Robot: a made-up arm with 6 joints.
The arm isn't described. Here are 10 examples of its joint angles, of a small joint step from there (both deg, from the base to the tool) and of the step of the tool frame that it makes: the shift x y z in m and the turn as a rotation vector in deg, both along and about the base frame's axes.
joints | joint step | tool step
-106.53 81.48 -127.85 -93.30 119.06 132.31 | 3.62 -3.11 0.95 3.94 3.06 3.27 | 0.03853 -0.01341 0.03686 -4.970 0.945 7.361
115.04 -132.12 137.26 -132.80 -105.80 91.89 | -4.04 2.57 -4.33 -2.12 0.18 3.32 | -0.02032 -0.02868 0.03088 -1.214 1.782 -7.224
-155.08 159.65 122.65 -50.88 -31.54 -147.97 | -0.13 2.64 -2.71 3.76 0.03 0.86 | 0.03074 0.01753 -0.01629 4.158 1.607 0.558
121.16 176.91 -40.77 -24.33 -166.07 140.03 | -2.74 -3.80 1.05 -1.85 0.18 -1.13 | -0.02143 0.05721 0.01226 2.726 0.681 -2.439
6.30 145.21 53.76 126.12 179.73 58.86 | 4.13 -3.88 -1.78 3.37 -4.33 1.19 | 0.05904 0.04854 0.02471 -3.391 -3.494 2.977
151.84 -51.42 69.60 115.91 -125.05 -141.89 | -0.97 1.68 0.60 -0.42 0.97 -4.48 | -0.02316 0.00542 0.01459 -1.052 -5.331 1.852
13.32 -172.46 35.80 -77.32 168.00 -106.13 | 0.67 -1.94 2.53 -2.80 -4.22 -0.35 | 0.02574 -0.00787 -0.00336 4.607 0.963 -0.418
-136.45 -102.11 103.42 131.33 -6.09 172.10 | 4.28 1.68 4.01 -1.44 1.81 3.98 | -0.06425 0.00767 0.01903 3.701 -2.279 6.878
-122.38 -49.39 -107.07 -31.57 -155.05 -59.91 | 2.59 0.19 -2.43 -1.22 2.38 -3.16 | -0.02565 0.00425 -0.00317 0.657 2.964 2.027
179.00 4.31 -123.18 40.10 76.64 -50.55 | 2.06 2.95 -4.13 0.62 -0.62 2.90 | -0.03706 0.01004 -0.01403 2.390 -0.174 3.636
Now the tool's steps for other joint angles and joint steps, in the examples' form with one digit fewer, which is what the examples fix.
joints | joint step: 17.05 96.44 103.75 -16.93 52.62 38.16 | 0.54 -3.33 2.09 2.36 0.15 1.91
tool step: 0.0071 0.0125 0.0412 -2.03 -2.21 -2.27
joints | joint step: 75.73 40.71 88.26 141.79 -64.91 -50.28 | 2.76 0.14 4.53 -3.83 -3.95 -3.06
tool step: -0.0323 -0.0228 -0.0117 -10.17 -1.82 5.78
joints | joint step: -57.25 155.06 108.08 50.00 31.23 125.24 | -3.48 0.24 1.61 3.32 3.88 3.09
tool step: 0.0201 0.0021 0.0161 1.86 7.74 -6.07
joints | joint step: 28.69 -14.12 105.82 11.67 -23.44 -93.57 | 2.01 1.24 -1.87 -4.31 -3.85 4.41
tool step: 0.0029 0.0175 0.0193 2.09 -4.26 3.24
